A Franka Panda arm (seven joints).
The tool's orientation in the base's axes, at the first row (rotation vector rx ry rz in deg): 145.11 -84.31 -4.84
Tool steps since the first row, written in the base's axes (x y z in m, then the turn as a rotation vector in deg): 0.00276 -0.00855 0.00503 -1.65 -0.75 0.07; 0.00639 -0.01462 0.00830 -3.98 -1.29 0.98; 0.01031 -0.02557 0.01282 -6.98 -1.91 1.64; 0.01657 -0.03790 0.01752 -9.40 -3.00 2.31; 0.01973 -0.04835 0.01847 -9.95 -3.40 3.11; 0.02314 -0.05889 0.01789 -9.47 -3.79 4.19
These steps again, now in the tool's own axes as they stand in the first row. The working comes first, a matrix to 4 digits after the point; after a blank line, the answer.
The tool's axes in the first row as the columns of a matrix, in the base's axes (used below as rounded here):
0.4996 -0.8523 -0.1546
-0.8644 -0.4790 -0.1526
0.0560 0.2099 -0.9761

0.00905 0.00280 -0.00403 -0.17 1.78 0.30; 0.01629 0.00330 -0.00686 -0.82 4.22 -0.14; 0.02797 0.00615 -0.01021 -1.74 7.21 -0.23; 0.04202 0.00771 -0.01388 -1.97 9.93 -0.34; 0.05269 0.01022 -0.01370 -1.86 10.76 -0.98; 0.06347 0.01224 -0.01205 -1.22 10.77 -2.05
